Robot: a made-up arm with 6 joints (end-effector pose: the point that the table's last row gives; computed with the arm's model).
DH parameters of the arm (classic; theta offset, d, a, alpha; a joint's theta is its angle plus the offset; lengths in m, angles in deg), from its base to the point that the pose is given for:
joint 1: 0 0.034 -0.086 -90
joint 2: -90 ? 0.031 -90
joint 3: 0 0.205 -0.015 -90
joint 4: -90 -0.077 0.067 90
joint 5: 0 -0.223 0.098 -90
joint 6: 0 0.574 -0.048 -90
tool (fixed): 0 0.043 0 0
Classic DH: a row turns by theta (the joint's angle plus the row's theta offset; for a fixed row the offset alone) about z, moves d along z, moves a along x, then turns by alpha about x.
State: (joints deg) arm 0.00 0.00 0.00 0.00 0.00 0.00
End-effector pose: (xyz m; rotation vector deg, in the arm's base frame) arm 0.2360 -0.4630 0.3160 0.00 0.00 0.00
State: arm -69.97 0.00 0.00 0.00 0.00 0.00
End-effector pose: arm -0.3542 -0.3803 0.3160 0.00 0.00 -69.97
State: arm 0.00 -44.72 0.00 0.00 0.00 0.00
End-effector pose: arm -0.0556 -0.4630 0.4609 0.00 -44.72 0.00
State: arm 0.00 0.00 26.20 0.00 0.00 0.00
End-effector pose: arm 0.2360 -0.5228 0.0708 26.20 0.00 0.00
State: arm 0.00 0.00 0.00 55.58 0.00 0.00
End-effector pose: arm -0.0343 -0.4630 0.2969 0.00 -55.58 0.00
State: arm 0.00 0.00 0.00 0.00 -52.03 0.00
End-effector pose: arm 0.6693 -0.2027 0.3160 0.00 0.00 52.03
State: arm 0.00 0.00 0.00 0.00 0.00 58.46
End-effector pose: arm 0.2222 -0.4630 0.2546 0.00 -58.46 0.00
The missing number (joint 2, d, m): 0.034
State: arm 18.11 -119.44 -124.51 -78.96 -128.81 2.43
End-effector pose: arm -0.0645 -0.6492 0.5733 -5.63 -26.54 19.89
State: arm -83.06 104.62 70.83 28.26 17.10 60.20
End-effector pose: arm -0.3038 0.4342 0.0815 -1.97 41.87 -157.03
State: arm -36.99 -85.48 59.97 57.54 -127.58 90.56
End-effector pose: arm -0.6867 0.3233 0.4066 48.80 73.24 -108.53
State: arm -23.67 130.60 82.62 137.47 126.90 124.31
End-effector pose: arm 0.0959 0.5137 -0.4992 121.47 -7.93 24.49
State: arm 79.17 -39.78 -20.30 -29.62 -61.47 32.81
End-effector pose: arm 0.2602 0.5179 0.5600 18.57 -32.81 130.39
